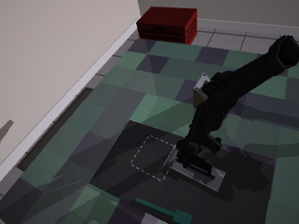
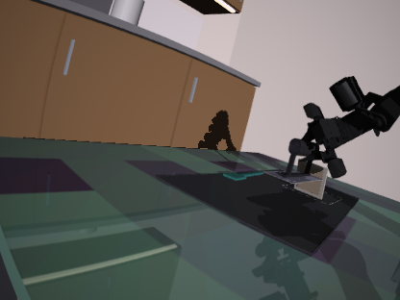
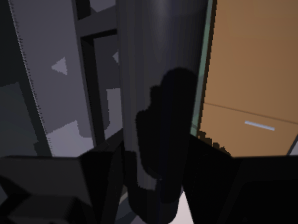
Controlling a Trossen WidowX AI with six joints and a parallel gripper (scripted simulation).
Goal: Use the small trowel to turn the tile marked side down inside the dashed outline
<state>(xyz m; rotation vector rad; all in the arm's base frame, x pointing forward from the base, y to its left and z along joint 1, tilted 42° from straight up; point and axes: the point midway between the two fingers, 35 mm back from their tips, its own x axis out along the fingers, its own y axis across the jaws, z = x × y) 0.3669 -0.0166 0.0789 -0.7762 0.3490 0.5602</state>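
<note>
The tile is 9 cm to the right of my gripper tip, 6 cm below it and 3 cm behind it. Also, from my gripper tip: dark mat (12 cm below, 4 cm to the right); teal trowel (14 cm ahead, 10 cm below, 2 cm to the right).
</note>
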